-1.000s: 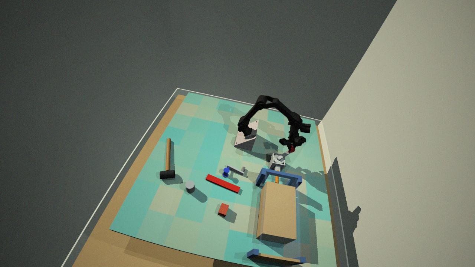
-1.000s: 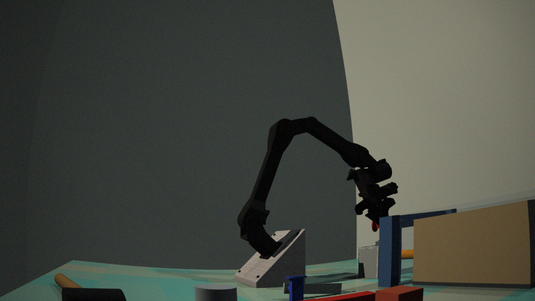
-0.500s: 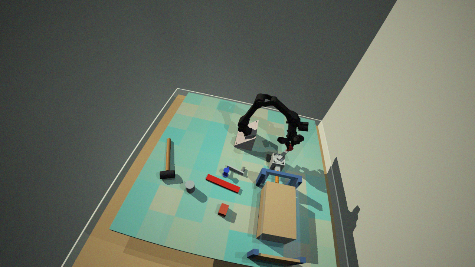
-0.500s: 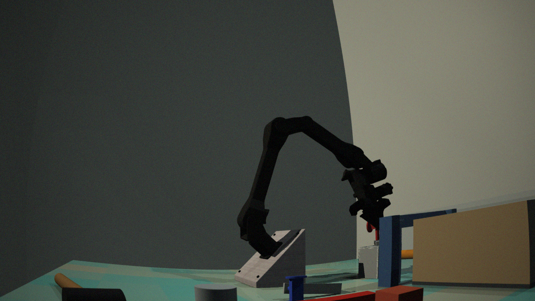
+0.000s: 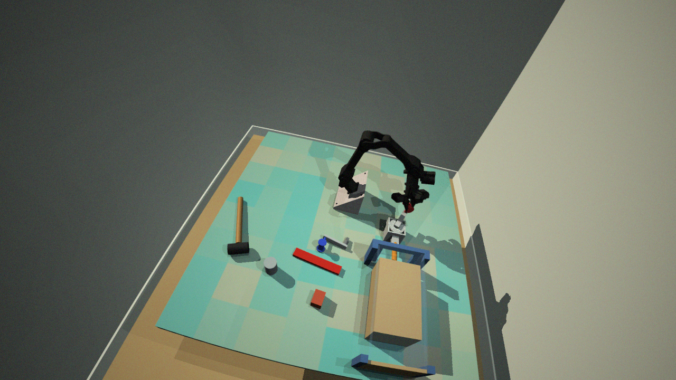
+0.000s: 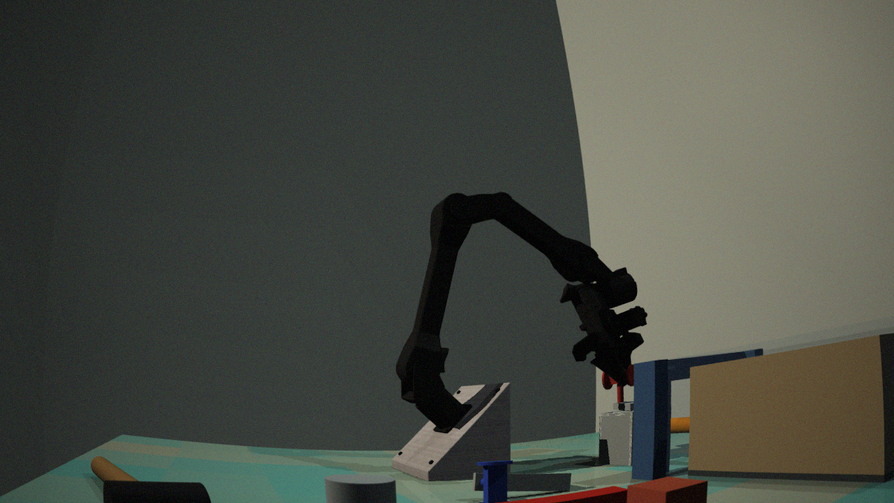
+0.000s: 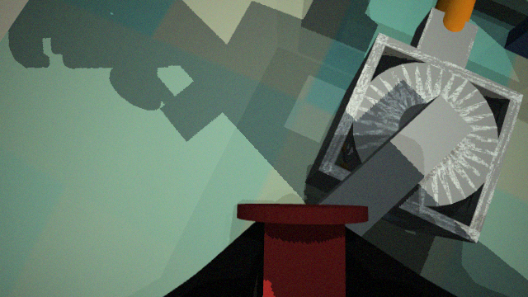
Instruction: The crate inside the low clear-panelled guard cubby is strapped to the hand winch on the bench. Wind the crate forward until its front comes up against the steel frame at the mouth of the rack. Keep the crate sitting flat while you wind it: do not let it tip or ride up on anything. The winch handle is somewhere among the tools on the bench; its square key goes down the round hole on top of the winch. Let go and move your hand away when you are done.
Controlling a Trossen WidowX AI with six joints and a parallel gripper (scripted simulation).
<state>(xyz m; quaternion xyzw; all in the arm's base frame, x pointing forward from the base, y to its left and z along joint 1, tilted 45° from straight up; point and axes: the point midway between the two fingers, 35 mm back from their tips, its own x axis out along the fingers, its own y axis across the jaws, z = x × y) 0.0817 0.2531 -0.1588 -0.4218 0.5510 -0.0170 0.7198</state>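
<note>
The winch handle is 30 mm below my gripper tip, 20 mm to the right of it and 20 mm ahead of it. Round my gripper tip: red knob 20 mm behind, 10 mm to the right; blue steel frame 240 mm ahead, 40 mm to the right, 30 mm below; grey winch 100 mm below, 60 mm ahead, 50 mm to the right.
</note>
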